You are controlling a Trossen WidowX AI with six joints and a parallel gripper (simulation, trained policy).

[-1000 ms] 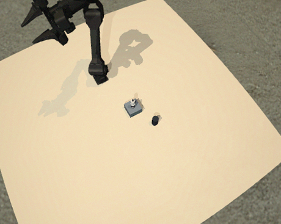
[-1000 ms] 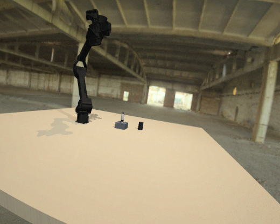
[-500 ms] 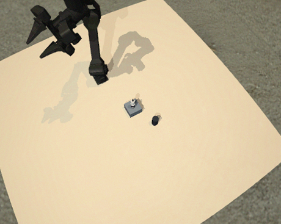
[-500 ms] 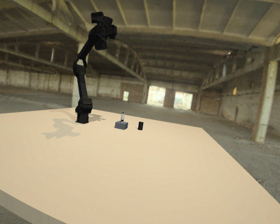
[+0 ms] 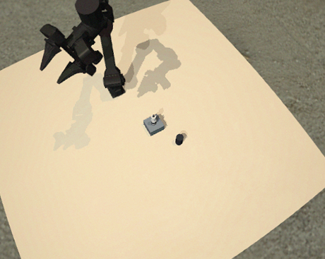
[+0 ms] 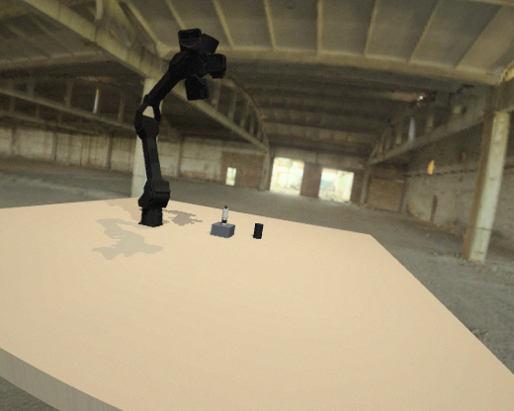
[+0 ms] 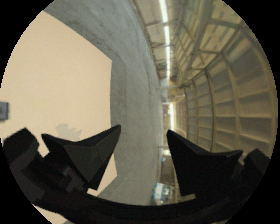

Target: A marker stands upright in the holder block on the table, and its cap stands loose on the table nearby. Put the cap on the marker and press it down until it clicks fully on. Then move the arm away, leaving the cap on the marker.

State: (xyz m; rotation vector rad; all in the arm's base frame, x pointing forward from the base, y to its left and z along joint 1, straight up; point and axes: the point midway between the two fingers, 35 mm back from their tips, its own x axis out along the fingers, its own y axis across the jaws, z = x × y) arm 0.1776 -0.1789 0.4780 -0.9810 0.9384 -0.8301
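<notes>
Right now my gripper tip is 16 cm short of the black marker cap, 33 cm to the right of it and 44 cm above it. The rest, counted from my gripper tip: grey holder block (5 cm ahead, 27 cm to the left, 45 cm below).
</notes>
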